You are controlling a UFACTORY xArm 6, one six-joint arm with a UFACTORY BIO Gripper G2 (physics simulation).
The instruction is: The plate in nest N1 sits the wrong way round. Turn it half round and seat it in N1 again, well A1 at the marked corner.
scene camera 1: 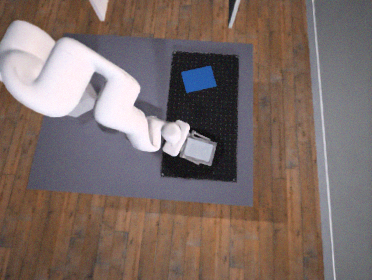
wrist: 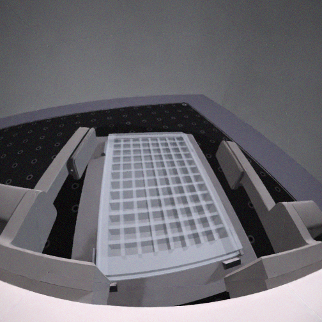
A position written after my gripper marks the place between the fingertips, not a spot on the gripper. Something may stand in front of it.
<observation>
In view: my gripper (wrist: 159,141) and a clear well plate (wrist: 159,213).
</observation>
